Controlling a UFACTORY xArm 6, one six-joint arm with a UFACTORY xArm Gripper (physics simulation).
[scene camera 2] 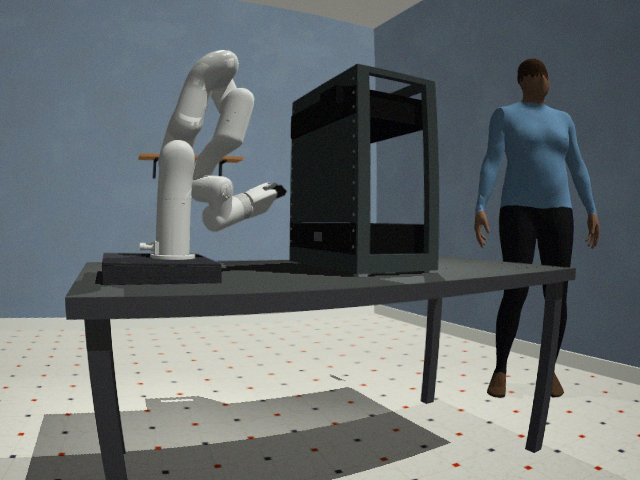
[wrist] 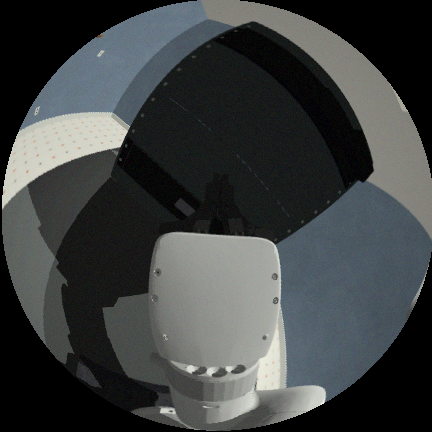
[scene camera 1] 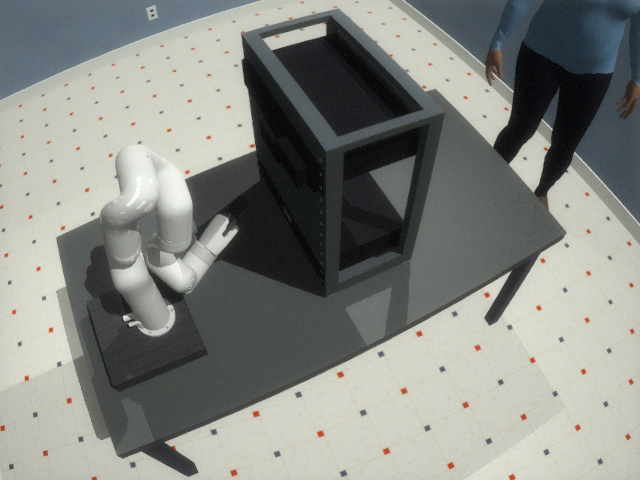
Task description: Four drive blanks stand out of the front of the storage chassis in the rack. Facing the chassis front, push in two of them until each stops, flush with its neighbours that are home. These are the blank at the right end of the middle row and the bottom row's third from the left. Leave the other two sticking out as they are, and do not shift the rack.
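Seen in the pictures: gripper, fingertip midpoint: [scene camera 2: 283,189] [wrist: 219,181] [scene camera 1: 244,198]; arm's base, origin of the base link: [scene camera 2: 172,257] [scene camera 1: 155,317].
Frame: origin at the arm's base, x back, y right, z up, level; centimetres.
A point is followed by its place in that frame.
The rack [scene camera 1: 333,222] @[x -51.3, y 9.6, z 31.4 cm] [scene camera 2: 363,170] @[x -51.0, y 9.6, z 24.3 cm] [wrist: 159,95] @[x -46.1, y -37.6, z 22.4 cm] stands upright on the table. Its front faces the arm and is in deep shadow. A wide dark grey front section [scene camera 2: 323,180] @[x -47.7, y -11.7, z 23.1 cm] [wrist: 260,115] @[x -47.3, y -18.2, z 32.2 cm] fills its middle, with thin pale lines across it in the wrist view. A black unit [scene camera 2: 315,116] @[x -43.1, y -7.5, z 42.8 cm] [wrist: 300,70] @[x -45.6, y -20.7, z 47.0 cm] sits above it. In scene camera 1, dark shapes [scene camera 1: 294,162] @[x -44.5, y 4.3, z 49.6 cm] stand out from the front. The chassis's rows and single drive blanks are too dark to tell apart. My gripper [scene camera 1: 232,222] [scene camera 2: 280,191] @[x -35.4, y -14.7, z 19.9 cm] [wrist: 219,181] @[x -35.4, y -14.7, z 19.9 cm] is shut and empty, a short way in front of the rack, apart from it.
A low black unit with a pale square label [scene camera 2: 317,236] @[x -47.4, y -15.6, z 5.4 cm] [wrist: 185,206] @[x -47.4, y -15.7, z 5.8 cm] is at the rack's bottom. The arm's dark base block [scene camera 1: 165,356] @[x 0.3, y 12.9, z -0.2 cm] [scene camera 2: 160,271] @[x 3.8, y 15.5, z -2.1 cm] stands on the grey table [scene camera 1: 268,330] @[x -30.3, y 13.2, z -5.0 cm] [scene camera 2: 258,304] @[x -16.3, y 31.8, z -7.4 cm]. A person [scene camera 1: 573,41] [scene camera 2: 535,155] stands behind the table's far end.
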